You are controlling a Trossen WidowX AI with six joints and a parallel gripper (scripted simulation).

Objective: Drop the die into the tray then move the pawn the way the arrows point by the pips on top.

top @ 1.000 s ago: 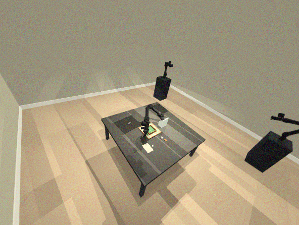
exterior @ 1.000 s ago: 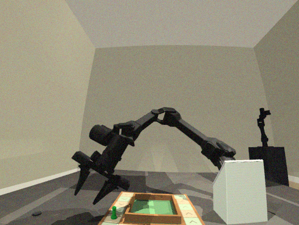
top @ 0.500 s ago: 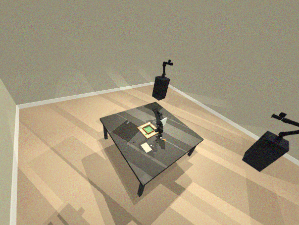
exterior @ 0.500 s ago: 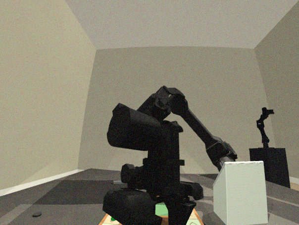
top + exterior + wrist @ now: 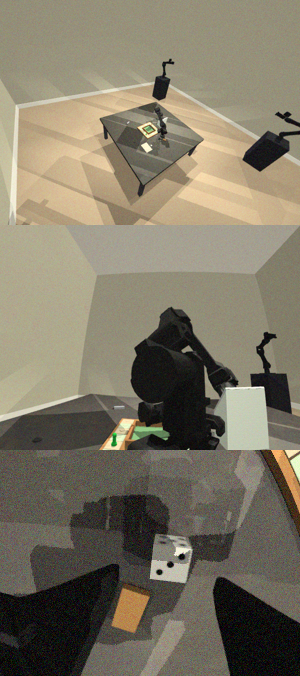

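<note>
My gripper tip is now 30 mm above the white die. The rest, counted from my gripper tip: small orange block 20 mm behind, 60 mm to the left, 40 mm below; then green pawn 150 mm ahead, 190 mm to the right, 20 mm below; then white sheet 300 mm ahead, 10 mm to the right, 40 mm below.
</note>
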